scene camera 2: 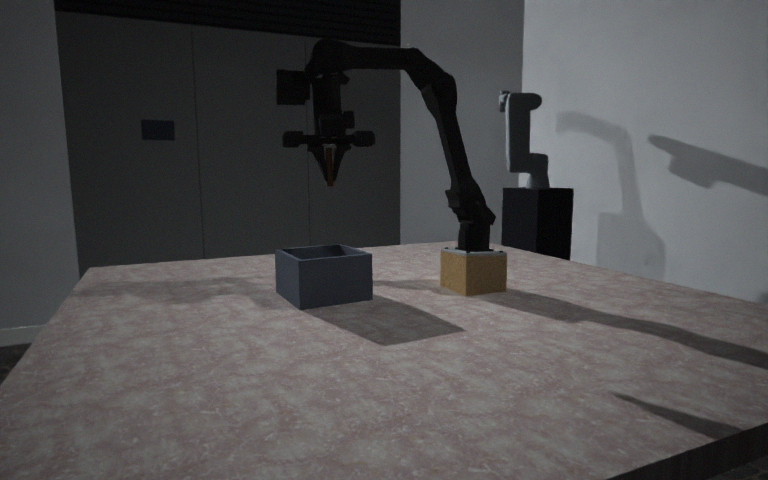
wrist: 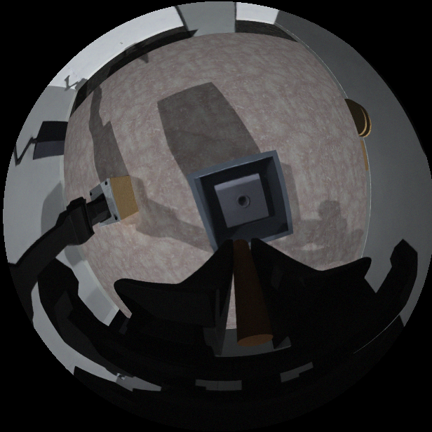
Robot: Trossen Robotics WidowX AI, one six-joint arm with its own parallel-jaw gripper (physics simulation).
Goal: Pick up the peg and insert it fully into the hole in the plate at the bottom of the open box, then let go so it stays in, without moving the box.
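Places are measured from the arm's base along level axes (x right, y ahead, z up), in metres.
Pixels of known places: gripper, fingertip midpoint: (scene camera 2: 330,181); arm's base, link origin: (scene camera 2: 474,250).
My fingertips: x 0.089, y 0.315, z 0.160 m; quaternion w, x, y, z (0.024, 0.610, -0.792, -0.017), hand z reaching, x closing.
For each thing: its top centre in the pictures, then the offset to it from my fingertips. Level surfaces: height alone.
- brown peg, top centre: (scene camera 2: 328,147) dx +0.008, dy -0.002, dz +0.069 m
- blue-grey open box, top centre: (scene camera 2: 322,251) dx +0.010, dy +0.018, dz -0.150 m
- speckled pink-grey table, surface height: dz -0.248 m
My gripper (scene camera 2: 330,180) (wrist: 241,244) is shut on the brown peg (scene camera 2: 330,164) (wrist: 250,300) and holds it about upright, high above the open box. The blue-grey open box (scene camera 2: 335,281) (wrist: 285,200) stands on the table below the gripper. In the wrist view the light grey plate (wrist: 230,212) shows at the bottom of the box, with a round hole (wrist: 243,200) near its middle. The peg's lower end shows close to the box's near wall in that view. The plate and hole are hidden by the walls in the scene view.
The arm's tan base block (scene camera 2: 485,273) (wrist: 124,197) stands on the speckled pink-grey table (scene camera 2: 254,384) (wrist: 290,95), to the right of the box in the scene view. A black pedestal (scene camera 2: 553,223) with a grey arm (scene camera 2: 517,133) stands behind the table.
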